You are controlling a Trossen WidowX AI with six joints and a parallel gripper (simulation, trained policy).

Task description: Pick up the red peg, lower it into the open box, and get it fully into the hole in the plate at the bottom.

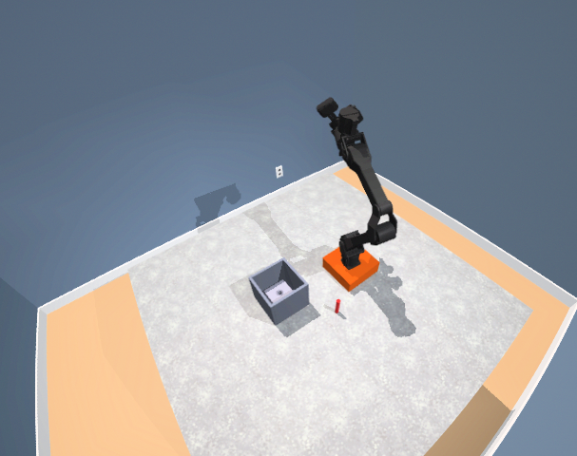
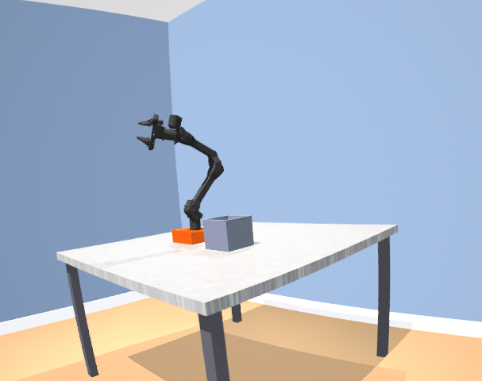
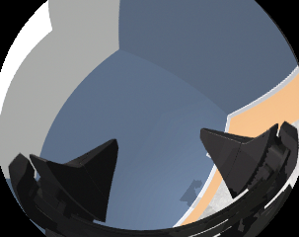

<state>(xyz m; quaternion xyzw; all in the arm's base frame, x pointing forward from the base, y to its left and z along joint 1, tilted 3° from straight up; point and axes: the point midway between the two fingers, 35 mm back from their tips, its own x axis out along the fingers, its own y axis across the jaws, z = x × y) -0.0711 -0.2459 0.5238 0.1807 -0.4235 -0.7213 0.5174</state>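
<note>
The red peg lies 560 mm below my gripper tip, 400 mm to the left of it and 230 mm ahead of it.
</note>
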